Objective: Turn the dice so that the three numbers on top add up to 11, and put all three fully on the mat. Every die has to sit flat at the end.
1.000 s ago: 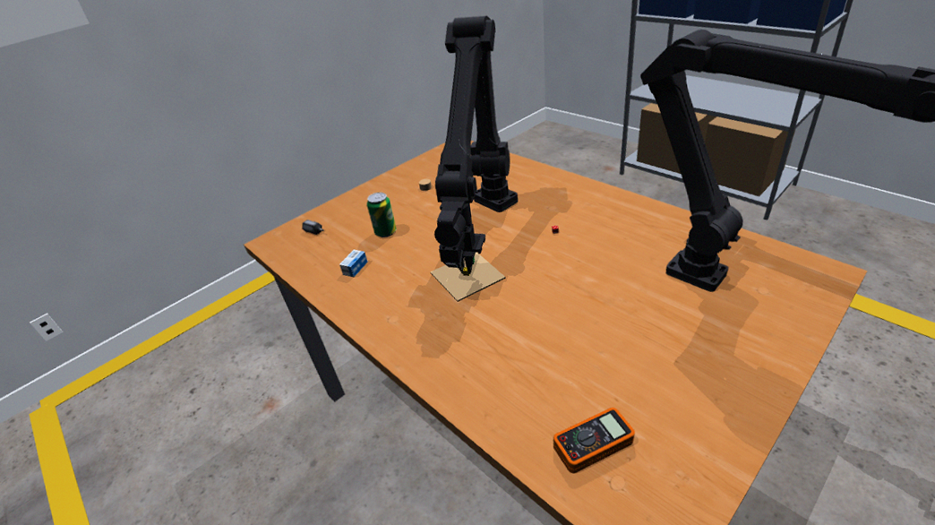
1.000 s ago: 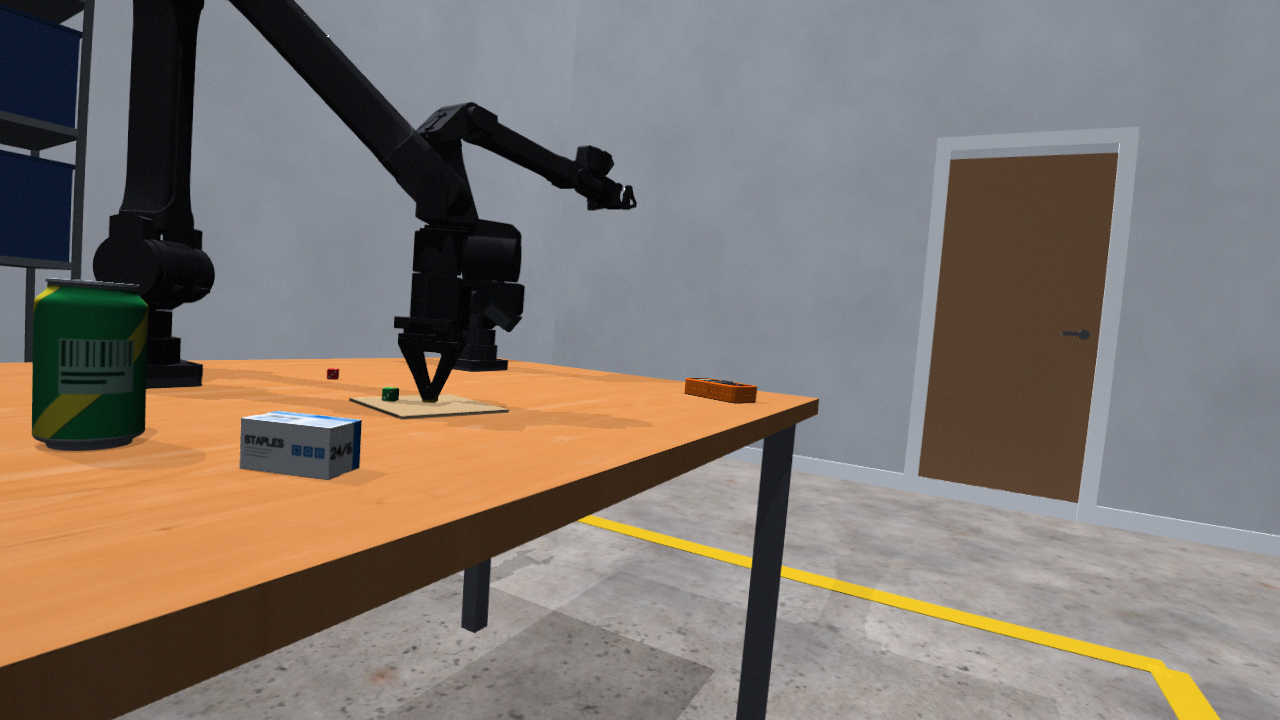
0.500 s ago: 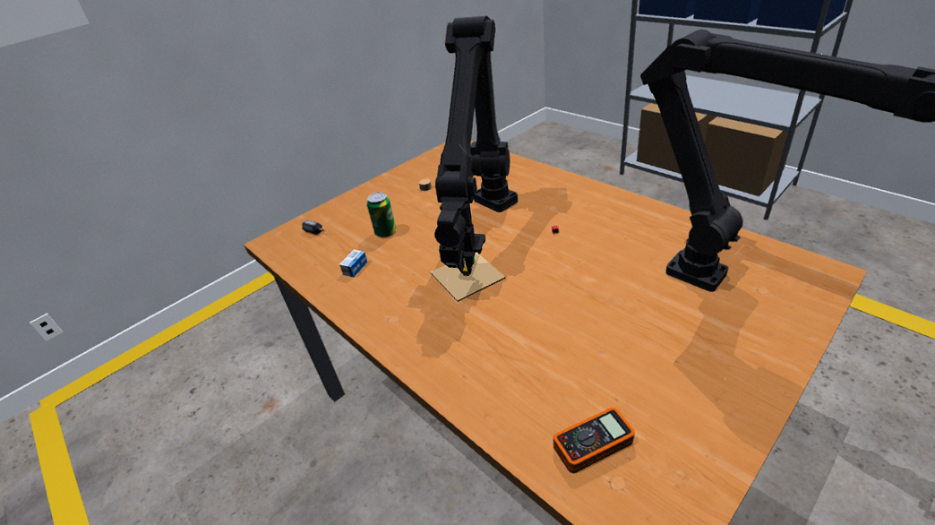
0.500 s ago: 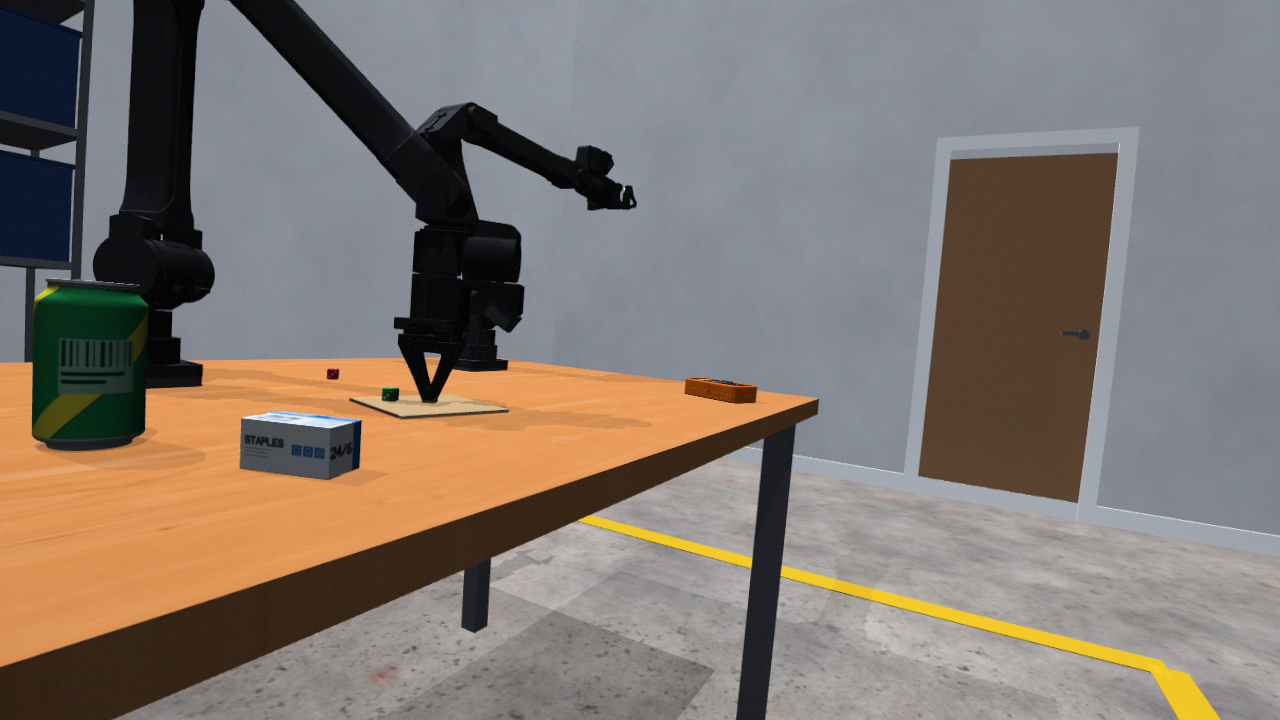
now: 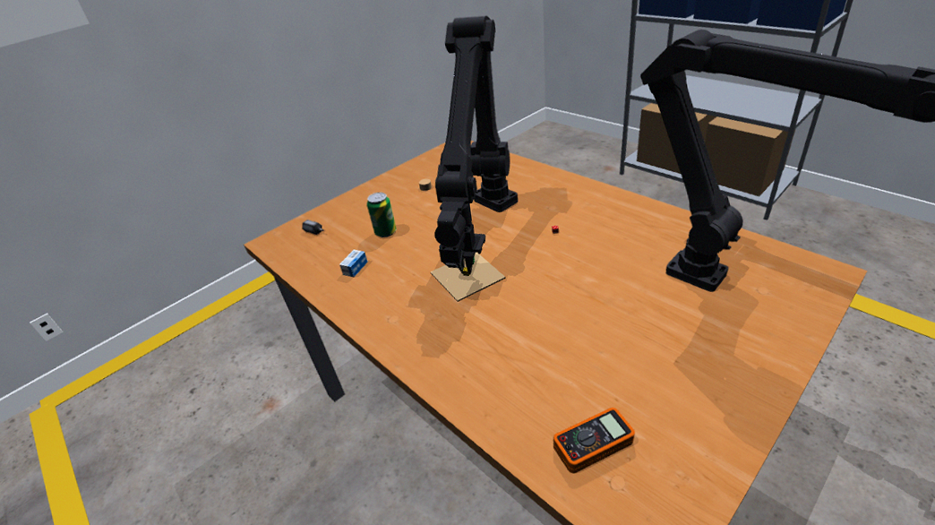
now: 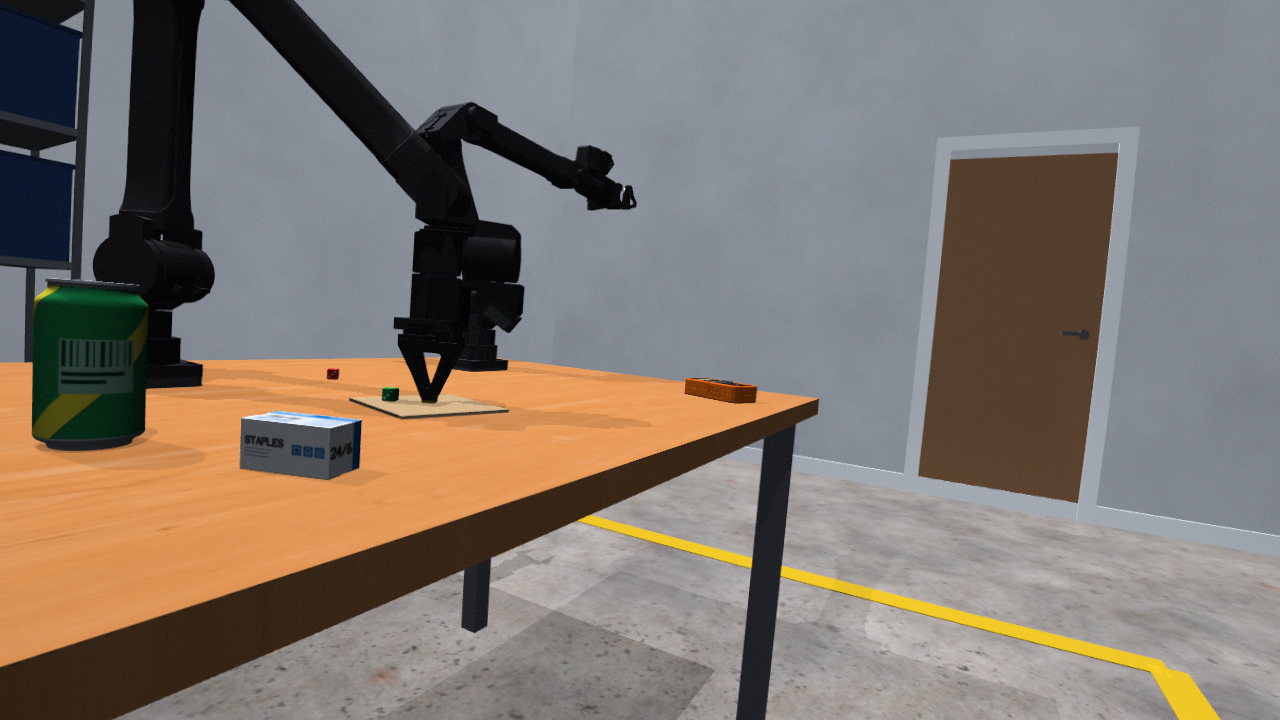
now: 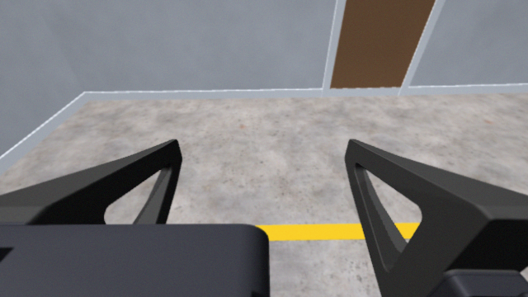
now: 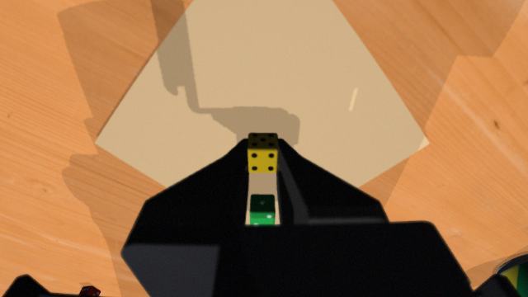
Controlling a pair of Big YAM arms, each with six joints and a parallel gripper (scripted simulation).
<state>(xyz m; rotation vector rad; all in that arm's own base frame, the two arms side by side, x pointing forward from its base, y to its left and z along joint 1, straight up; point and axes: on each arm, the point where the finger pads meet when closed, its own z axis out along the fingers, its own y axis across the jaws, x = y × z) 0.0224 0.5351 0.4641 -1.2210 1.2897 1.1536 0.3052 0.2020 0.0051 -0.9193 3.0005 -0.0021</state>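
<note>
My right gripper is now right at the yellow die. Round my right hand: tan mat: 20 mm below; red die: 280 mm behind, 70 mm to the left, 10 mm below; green die: 40 mm behind, 20 mm to the right, 10 mm below.
</note>
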